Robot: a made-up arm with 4 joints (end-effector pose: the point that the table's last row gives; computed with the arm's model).
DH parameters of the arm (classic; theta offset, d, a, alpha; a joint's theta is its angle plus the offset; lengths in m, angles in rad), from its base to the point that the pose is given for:
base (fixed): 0 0.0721 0.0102 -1.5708
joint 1: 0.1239 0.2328 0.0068 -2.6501
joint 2: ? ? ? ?
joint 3: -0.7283 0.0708 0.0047 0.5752
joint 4: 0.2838 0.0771 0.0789 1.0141
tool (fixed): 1.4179 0.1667 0 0
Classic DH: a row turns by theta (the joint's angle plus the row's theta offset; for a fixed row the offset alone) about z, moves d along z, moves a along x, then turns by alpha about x.
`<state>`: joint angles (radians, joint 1 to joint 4).
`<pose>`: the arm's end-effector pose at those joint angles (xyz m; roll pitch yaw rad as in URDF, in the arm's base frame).
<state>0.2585 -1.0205 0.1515 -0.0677</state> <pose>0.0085 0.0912 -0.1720 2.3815 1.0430 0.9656</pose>
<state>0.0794 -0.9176 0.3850 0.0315</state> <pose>0.0161 0.1180 -0.1928 2.3284 0.8116 0.6050</pose>
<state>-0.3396 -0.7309 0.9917 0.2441</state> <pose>0.0979 0.2489 -0.2113 2.7783 0.2201 0.2428</pose>
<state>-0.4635 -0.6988 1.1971 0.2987</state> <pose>0.1283 0.2987 -0.1924 2.9926 0.0810 0.1801</pose>
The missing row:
joint 2: -1.4615 0.019 0.0269 -1.6291
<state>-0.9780 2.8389 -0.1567 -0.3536</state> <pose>0.0263 0.0835 -0.1392 -2.8235 0.6255 -2.8559</pose>
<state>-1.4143 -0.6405 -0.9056 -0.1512</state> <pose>0.0482 0.1069 0.2910 0.2603 -0.7880 0.3087</pose>
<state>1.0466 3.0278 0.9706 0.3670</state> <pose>0.0658 0.0345 0.2825 -1.1552 -1.0001 3.0172</pose>
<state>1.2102 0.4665 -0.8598 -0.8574</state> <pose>0.2082 0.1213 0.1199 -0.6574 0.6066 -0.8461</pose>
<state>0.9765 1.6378 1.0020 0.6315</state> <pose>0.2489 0.0618 -0.0128 3.0655 -0.8162 -0.8641</pose>
